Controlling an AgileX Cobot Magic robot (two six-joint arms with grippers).
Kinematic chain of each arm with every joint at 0, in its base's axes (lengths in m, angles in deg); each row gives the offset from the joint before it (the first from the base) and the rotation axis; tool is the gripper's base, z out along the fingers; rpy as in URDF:
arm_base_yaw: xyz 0 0 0.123 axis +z
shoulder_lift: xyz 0 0 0 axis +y
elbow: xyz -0.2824 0 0.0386 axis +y
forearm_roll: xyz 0.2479 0 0.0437 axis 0.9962 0 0.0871
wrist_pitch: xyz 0 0 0 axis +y
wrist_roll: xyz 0.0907 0 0.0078 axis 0.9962 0 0.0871
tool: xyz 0 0 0 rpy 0 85 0
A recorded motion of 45 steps. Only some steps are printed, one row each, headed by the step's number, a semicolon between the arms.
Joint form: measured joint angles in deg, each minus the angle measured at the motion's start. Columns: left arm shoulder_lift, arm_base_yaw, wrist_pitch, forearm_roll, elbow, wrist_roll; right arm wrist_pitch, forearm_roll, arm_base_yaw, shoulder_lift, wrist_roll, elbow.
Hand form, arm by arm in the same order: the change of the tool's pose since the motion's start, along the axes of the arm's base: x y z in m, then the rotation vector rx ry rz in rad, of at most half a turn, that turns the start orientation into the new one. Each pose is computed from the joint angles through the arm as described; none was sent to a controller.
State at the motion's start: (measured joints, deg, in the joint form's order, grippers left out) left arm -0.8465 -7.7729 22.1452 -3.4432 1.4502 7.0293; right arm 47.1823 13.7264 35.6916 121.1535 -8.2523 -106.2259
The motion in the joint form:
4: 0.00 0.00 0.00 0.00 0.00 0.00; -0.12 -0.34 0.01 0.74 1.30 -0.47
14: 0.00 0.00 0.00 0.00 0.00 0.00; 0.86 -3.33 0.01 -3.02 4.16 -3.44
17: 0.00 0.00 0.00 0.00 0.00 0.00; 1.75 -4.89 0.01 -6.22 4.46 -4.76
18: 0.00 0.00 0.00 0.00 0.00 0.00; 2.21 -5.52 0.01 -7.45 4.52 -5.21
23: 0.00 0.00 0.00 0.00 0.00 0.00; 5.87 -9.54 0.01 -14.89 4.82 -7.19
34: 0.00 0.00 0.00 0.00 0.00 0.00; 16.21 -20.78 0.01 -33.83 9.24 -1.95
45: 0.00 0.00 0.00 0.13 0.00 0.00; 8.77 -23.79 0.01 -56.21 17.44 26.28
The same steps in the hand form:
4: 0.0000 0.0000 0.0000 0.0000 0.0000 0.0000; 0.0023 0.0012 -0.0037 0.0014 0.0091 -0.0179
14: 0.0000 0.0000 0.0000 0.0000 0.0000 0.0000; -0.0013 -0.0053 0.0419 0.0386 -0.0792 -0.0477
17: 0.0000 0.0000 0.0000 0.0000 0.0000 0.0000; -0.0085 -0.0126 0.0741 0.0575 -0.1438 -0.0479
18: 0.0000 0.0000 0.0000 0.0000 0.0000 0.0000; -0.0119 -0.0158 0.0859 0.0621 -0.1669 -0.0475
23: 0.0000 0.0000 0.0000 0.0000 0.0000 0.0000; -0.0379 -0.0401 0.1496 0.0690 -0.2874 -0.0500
34: 0.0000 0.0000 0.0000 0.0000 0.0000 0.0000; -0.1200 -0.1180 0.2325 -0.0099 -0.4131 -0.1526
45: 0.0000 0.0001 0.0000 0.0022 -0.0003 0.0002; -0.1965 -0.1769 0.2007 0.0446 -0.4092 -0.2534

